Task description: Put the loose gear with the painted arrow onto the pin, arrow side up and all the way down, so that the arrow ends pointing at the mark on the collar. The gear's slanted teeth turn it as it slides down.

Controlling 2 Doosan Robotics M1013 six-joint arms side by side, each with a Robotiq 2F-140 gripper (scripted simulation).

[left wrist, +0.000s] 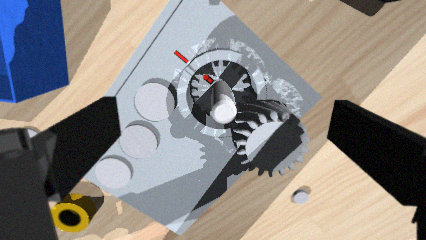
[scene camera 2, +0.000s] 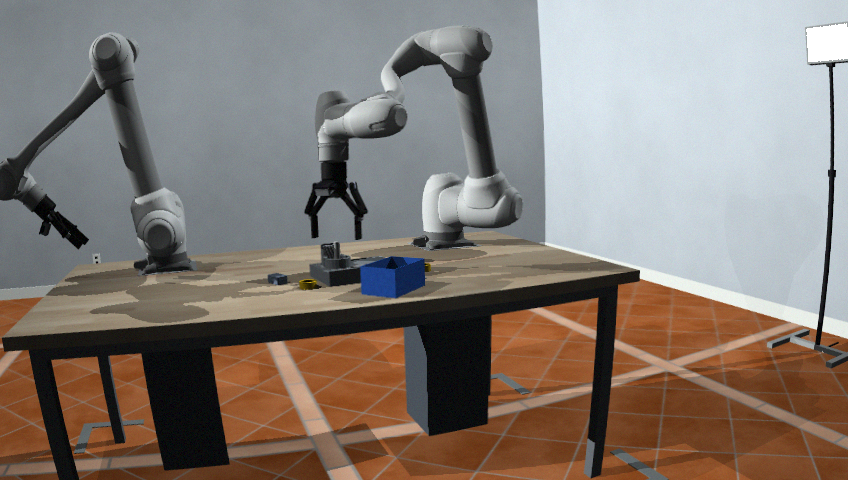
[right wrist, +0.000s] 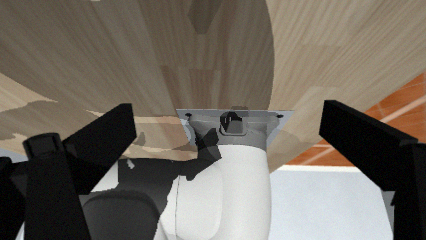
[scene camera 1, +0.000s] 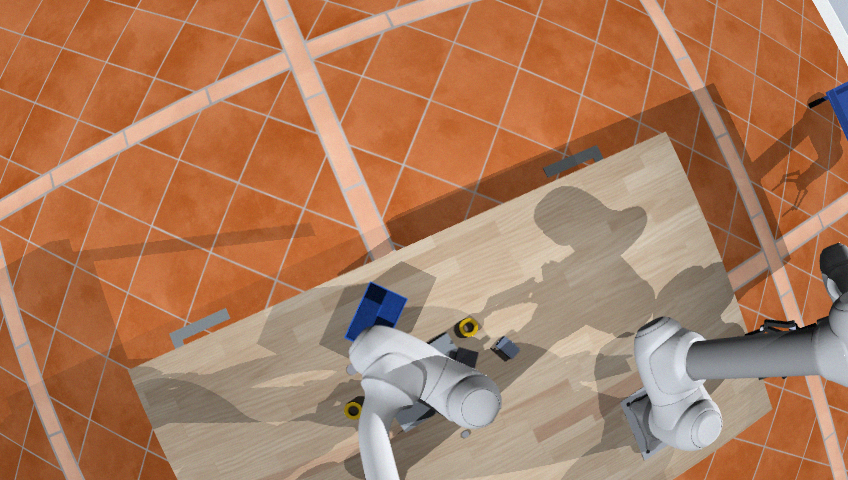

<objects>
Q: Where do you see a gear with arrow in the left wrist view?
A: At 224,70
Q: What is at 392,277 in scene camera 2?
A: A blue bin.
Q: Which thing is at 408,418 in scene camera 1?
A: A grey base plate.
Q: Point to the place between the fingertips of my left gripper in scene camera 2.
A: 336,238
</objects>
